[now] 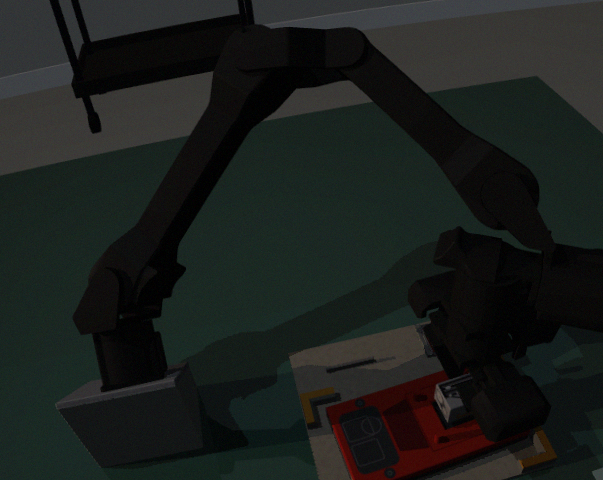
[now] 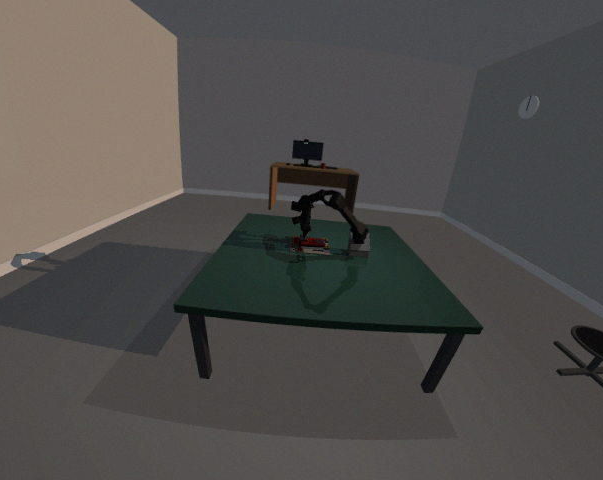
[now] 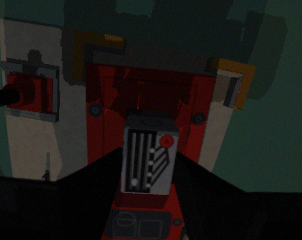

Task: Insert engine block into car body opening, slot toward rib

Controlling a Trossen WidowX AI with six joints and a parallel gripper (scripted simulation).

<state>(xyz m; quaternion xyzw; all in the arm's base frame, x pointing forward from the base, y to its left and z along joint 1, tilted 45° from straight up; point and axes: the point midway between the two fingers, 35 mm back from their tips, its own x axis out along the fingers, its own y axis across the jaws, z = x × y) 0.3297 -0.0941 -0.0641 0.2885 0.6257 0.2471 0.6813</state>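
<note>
The grey holder lies 3 cm ahead of my gripper tip, 11 cm to the left of it and 2 cm below it. From my gripper tip the other things lie so: engine block: 1 cm below.
</note>
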